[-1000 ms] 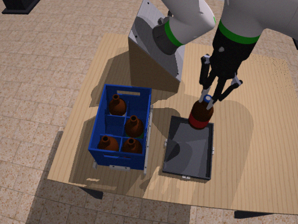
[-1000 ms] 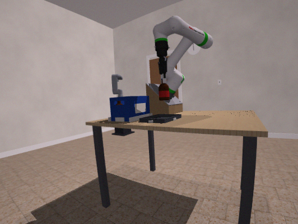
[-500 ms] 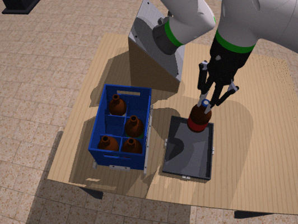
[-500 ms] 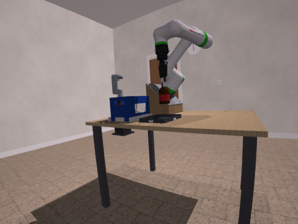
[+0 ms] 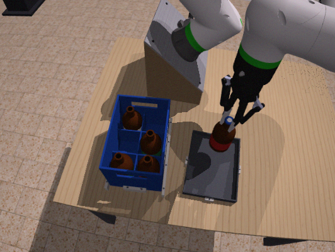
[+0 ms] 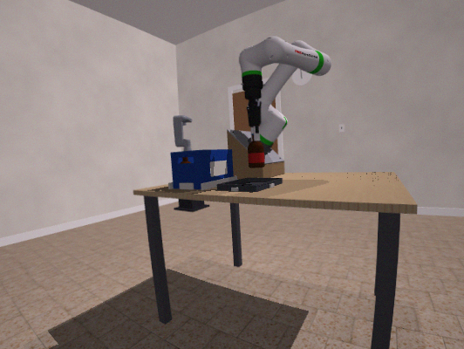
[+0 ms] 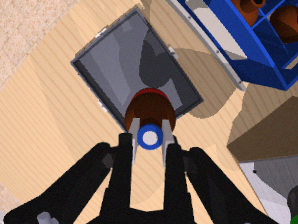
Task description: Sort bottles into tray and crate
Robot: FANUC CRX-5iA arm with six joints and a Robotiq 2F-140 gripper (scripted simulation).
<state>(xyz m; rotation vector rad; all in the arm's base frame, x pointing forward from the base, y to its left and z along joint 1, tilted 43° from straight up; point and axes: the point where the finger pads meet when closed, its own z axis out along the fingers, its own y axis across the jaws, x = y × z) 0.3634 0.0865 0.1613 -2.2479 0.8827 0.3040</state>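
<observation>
Right now the capped bottle is 70 mm below my hand. Round my hand: dark grey tray: 60 mm ahead, 220 mm below; then blue crate: 50 mm ahead, 280 mm to the right, 150 mm below.
</observation>
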